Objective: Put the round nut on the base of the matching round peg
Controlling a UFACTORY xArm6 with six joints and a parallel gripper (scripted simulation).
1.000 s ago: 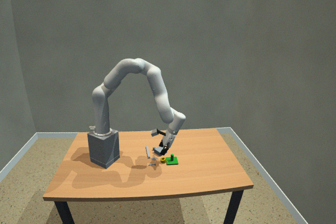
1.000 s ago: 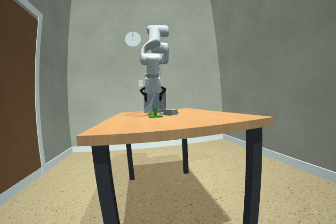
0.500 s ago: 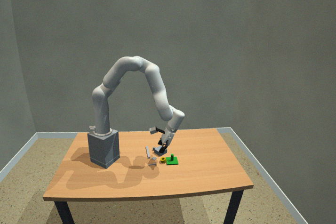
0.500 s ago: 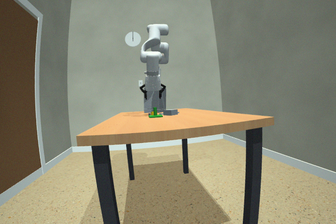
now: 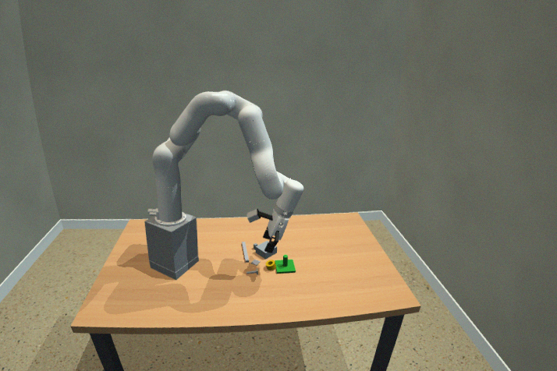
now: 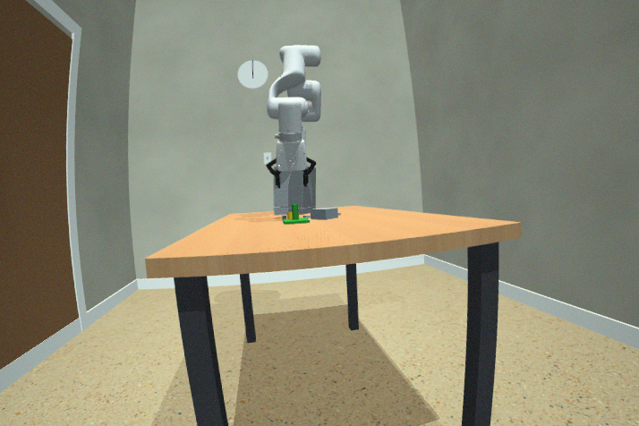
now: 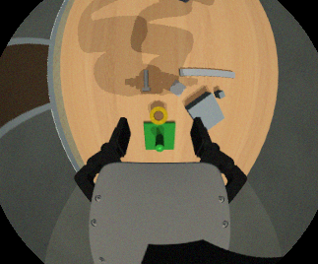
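My gripper is now 12 cm above the bolt-like piece, 6 cm past it and 3 cm to the left of it. Round my hand: grey block (11 cm to the left, 11 cm below); then small square piece (13 cm below, 5 cm behind, 4 cm to the left); then long bar (12 cm to the left, 12 cm below, 9 cm behind).
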